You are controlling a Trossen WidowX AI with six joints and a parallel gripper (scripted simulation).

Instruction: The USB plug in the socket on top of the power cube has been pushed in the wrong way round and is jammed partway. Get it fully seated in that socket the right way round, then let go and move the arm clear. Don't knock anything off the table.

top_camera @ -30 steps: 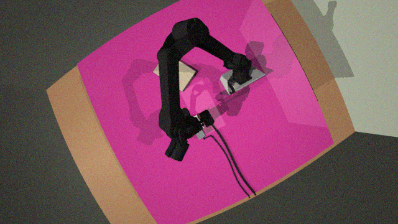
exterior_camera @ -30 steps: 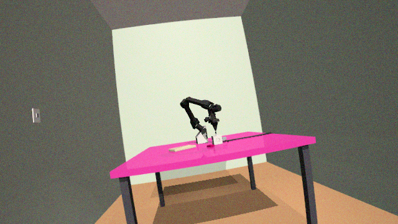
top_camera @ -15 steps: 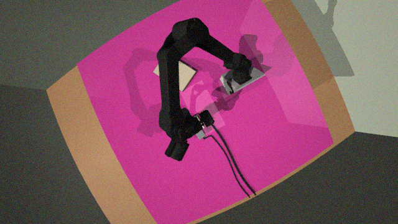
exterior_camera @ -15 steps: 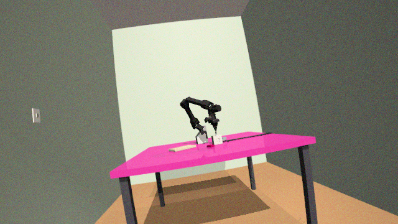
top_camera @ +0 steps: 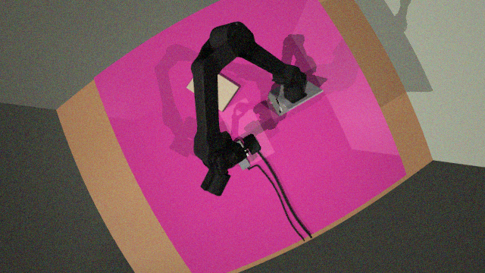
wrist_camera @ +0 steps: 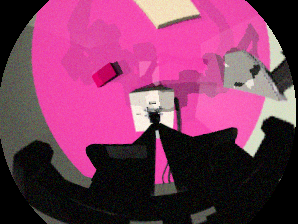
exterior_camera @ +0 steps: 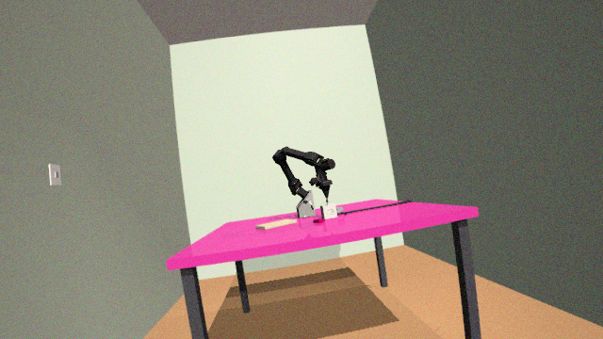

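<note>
Right now my gripper tip is 20 mm above the dark USB plug. From my gripper tip the other things lie so: beige flat pad (320 mm to the right, 110 mm below, 40 mm behind); small magenta block (110 mm below, 110 mm ahead, 90 mm to the right).
</note>
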